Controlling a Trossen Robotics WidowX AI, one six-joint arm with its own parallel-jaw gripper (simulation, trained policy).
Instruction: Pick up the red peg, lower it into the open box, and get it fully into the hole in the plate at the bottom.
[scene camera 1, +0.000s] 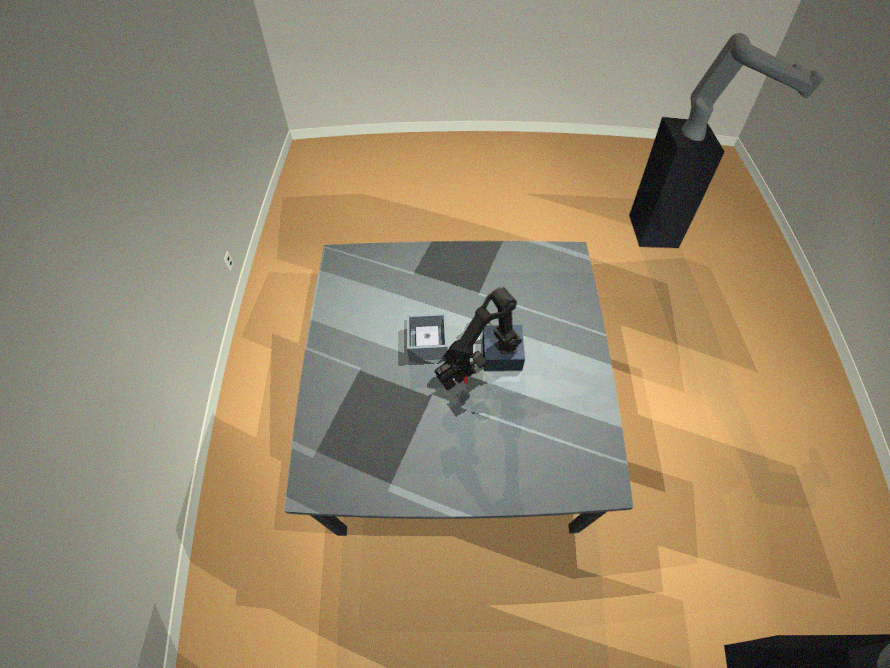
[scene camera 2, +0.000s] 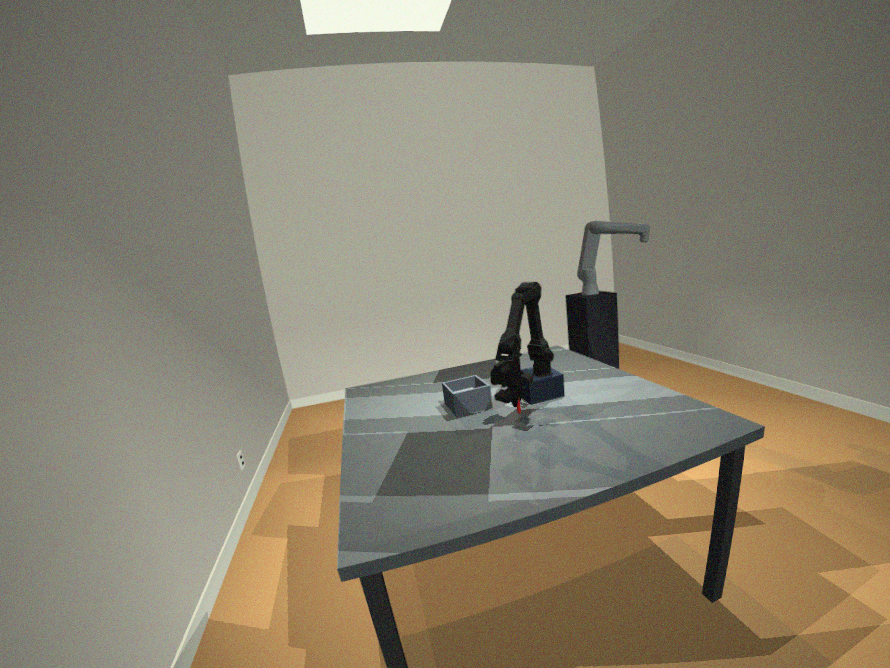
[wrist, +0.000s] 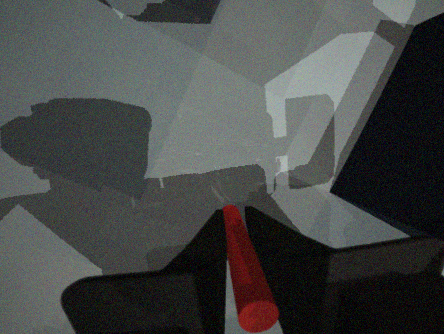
Observation:
In view: the gripper (scene camera 2: 516, 405), a red peg (wrist: 253, 297) and a grey box (scene camera 2: 480, 398).
The grey box also shows in scene camera 1 (scene camera 1: 433, 352). The gripper also shows in the wrist view (wrist: 234, 214).

